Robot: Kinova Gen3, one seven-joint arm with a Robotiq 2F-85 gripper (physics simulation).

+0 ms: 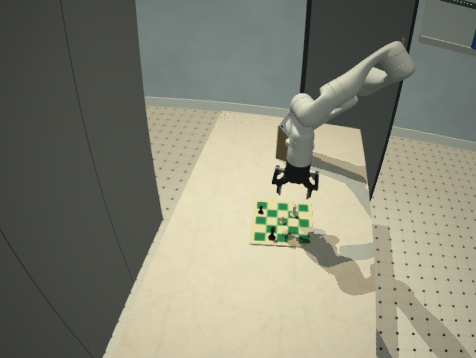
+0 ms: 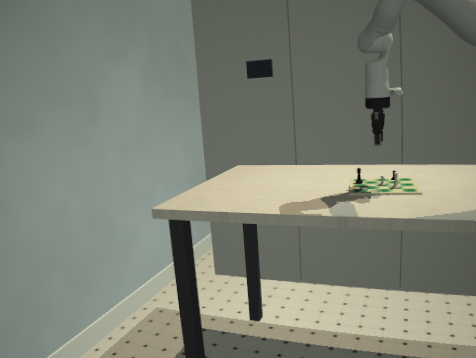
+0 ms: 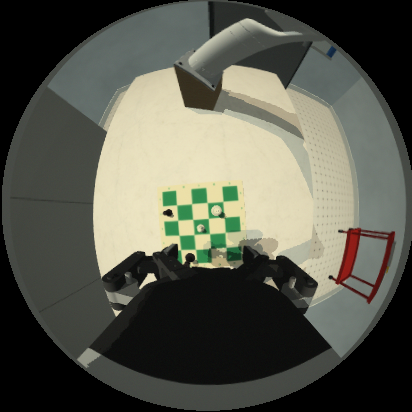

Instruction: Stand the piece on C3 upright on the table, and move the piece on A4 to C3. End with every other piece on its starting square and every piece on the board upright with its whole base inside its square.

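Pixels of known places: gripper, fingertip midpoint: (image 1: 293, 195) (image 2: 378, 143) (image 3: 209, 252); arm's base, origin of the base link: (image 3: 202, 65).
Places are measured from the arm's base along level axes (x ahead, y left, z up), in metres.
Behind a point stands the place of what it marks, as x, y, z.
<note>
The green-and-cream board (image 1: 253, 231) @(0.483, -0.112, -0.118) (image 2: 416, 190) @(0.324, 0.060, -0.118) (image 3: 161, 202) @(0.362, -0.116, -0.118) carries four pieces that look upright. A small white piece (image 1: 283, 220) @(0.430, -0.013, -0.104) (image 2: 382, 180) @(0.426, -0.015, -0.103) (image 3: 201, 228) @(0.424, -0.012, -0.090) is on the centre square, C3. A small black piece (image 1: 260, 210) @(0.391, -0.098, -0.105) (image 2: 394, 174) (image 3: 168, 212) @(0.388, -0.093, -0.107) and a tall black piece (image 1: 272, 234) @(0.508, -0.046, -0.096) (image 2: 359, 176) @(0.502, -0.043, -0.095) (image 3: 190, 258) @(0.500, -0.042, -0.101) stand on edge squares; the labels are too small to tell which is on A4. A tall white piece (image 1: 294, 212) @(0.390, 0.023, -0.100) (image 2: 395, 180) @(0.386, 0.026, -0.094) (image 3: 216, 210) @(0.384, 0.021, -0.065) stands diagonally beside C3. My gripper (image 1: 294, 195) @(0.437, 0.007, 0.021) (image 2: 377, 144) @(0.437, 0.007, 0.021) (image 3: 209, 252) @(0.437, 0.007, 0.021) is open and empty, pointing down high above the table.
The board lies on the long table (image 1: 200, 280) @(0.711, -0.248, -0.124) (image 2: 280, 195) @(0.742, 0.108, -0.124) (image 3: 135, 160) @(0.232, -0.211, -0.124). The arm's brown base block (image 1: 281, 144) @(0.053, -0.046, -0.045) (image 3: 199, 95) @(0.064, -0.012, -0.070) stands at one end. A tall grey cabinet (image 1: 75, 150) is beside the table. A red cart (image 3: 348, 257) stands on the floor. The arm's shadow falls across part of the board.
</note>
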